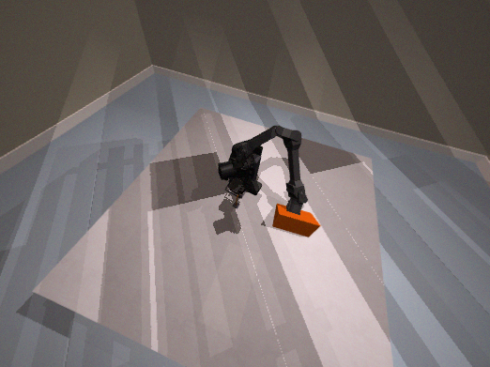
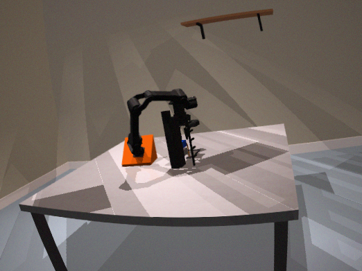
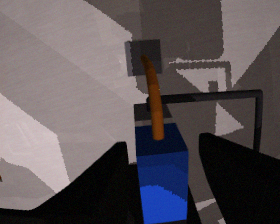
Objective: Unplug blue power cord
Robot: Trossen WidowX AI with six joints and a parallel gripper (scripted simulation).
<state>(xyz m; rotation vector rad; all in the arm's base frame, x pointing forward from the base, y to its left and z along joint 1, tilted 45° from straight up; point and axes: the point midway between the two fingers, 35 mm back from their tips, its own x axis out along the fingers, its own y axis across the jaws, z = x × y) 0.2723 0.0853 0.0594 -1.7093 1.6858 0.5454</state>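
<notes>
Now: the blue plug 50 mm to the right of my gripper tip and 10 mm below it.
</notes>
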